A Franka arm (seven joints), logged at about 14 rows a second.
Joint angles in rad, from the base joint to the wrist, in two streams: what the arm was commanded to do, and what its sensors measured. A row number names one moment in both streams.
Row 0, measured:
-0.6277 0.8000 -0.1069 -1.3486 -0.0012 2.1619 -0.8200
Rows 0 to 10, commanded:
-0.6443 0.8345 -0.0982 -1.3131 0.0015 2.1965 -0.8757
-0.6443 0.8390 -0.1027 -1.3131 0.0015 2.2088 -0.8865
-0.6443 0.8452 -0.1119 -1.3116 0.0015 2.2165 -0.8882
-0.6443 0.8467 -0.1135 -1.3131 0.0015 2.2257 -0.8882
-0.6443 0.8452 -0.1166 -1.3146 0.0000 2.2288 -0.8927
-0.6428 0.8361 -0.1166 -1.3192 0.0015 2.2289 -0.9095
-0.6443 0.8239 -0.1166 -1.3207 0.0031 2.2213 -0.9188
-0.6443 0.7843 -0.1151 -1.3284 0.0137 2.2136 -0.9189
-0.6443 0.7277 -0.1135 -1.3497 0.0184 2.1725 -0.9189
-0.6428 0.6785 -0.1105 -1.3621 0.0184 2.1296 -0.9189
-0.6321 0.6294 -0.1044 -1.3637 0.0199 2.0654 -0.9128
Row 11, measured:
-0.6319 0.7588 -0.1218 -1.3216 -0.0003 2.1674 -0.8886
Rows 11 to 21, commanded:
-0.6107 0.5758 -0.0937 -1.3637 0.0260 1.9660 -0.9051
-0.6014 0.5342 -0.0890 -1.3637 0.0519 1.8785 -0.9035
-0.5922 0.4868 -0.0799 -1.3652 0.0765 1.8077 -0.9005
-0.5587 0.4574 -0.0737 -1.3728 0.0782 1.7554 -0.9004
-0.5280 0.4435 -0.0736 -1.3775 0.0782 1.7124 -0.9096
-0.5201 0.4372 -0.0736 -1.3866 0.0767 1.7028 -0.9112
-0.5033 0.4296 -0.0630 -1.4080 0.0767 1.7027 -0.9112
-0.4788 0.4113 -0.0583 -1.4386 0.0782 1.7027 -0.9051
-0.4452 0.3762 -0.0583 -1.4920 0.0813 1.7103 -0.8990
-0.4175 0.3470 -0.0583 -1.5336 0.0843 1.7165 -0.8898
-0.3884 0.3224 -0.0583 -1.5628 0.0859 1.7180 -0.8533
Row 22, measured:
-0.4356 0.4150 -0.0517 -1.4517 0.0738 1.6967 -0.8836
